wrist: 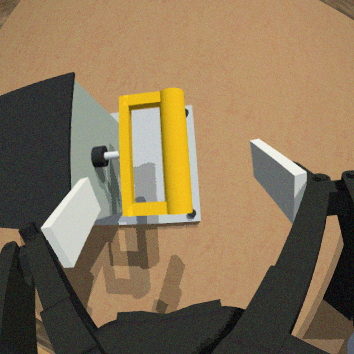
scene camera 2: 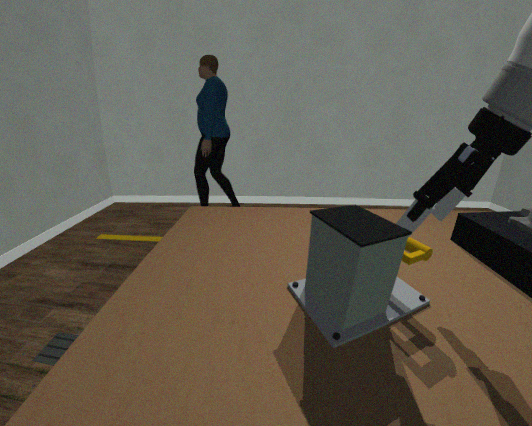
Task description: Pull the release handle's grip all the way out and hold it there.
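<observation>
The release handle is a yellow frame with a thick round grip (scene camera 2: 421, 250) (wrist: 176, 150). A short light rod and black collar (wrist: 100, 156) join it to the side of a grey-green box (scene camera 2: 330, 265) (wrist: 89, 130) with a black top. In scene camera 2 the box hides part of the handle. My gripper (scene camera 2: 429, 212) (wrist: 170, 176) is open and empty, tilted above the handle. In the wrist view one pale finger pad overlaps the box's lower edge left of the handle, and the other is right of the grip. The thick grip lies between them in that view, untouched.
The box stands on a bolted grey plate (scene camera 2: 412, 294) (wrist: 196, 170) on the brown table (scene camera 2: 210, 310) (wrist: 260, 65). A black block (scene camera 2: 495, 240) is at the right. A person (scene camera 2: 212, 110) in a blue top stands beyond the table. A yellow stripe (scene camera 2: 130, 238) marks the floor.
</observation>
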